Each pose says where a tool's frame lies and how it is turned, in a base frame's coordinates. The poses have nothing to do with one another.
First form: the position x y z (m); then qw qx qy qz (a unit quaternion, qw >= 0).
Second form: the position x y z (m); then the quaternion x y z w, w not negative. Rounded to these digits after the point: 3 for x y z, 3 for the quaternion.
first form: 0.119 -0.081 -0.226 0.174 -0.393 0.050 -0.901
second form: 0.119 -0.081 -0.226 -0.393 0.050 -0.901 0.174
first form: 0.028 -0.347 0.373 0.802 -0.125 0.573 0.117
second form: 0.028 -0.347 0.373 -0.125 0.573 0.117 0.802
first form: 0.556 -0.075 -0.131 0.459 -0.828 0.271 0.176
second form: 0.556 -0.075 -0.131 -0.828 0.271 0.176 0.459
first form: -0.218 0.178 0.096 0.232 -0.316 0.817 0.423
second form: -0.218 0.178 0.096 -0.316 0.817 0.423 0.232
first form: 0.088 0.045 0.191 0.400 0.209 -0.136 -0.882
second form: 0.088 0.045 0.191 0.209 -0.136 -0.882 0.400
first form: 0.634 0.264 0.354 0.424 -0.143 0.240 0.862
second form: 0.634 0.264 0.354 -0.143 0.240 0.862 0.424
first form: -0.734 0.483 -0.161 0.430 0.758 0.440 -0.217
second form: -0.734 0.483 -0.161 0.758 0.440 -0.217 0.430
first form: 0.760 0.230 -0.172 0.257 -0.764 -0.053 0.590
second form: 0.760 0.230 -0.172 -0.764 -0.053 0.590 0.257
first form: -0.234 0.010 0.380 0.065 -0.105 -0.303 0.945
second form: -0.234 0.010 0.380 -0.105 -0.303 0.945 0.065
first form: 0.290 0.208 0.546 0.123 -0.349 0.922 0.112
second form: 0.290 0.208 0.546 -0.349 0.922 0.112 0.123
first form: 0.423 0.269 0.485 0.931 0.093 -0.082 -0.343
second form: 0.423 0.269 0.485 0.093 -0.082 -0.343 0.931
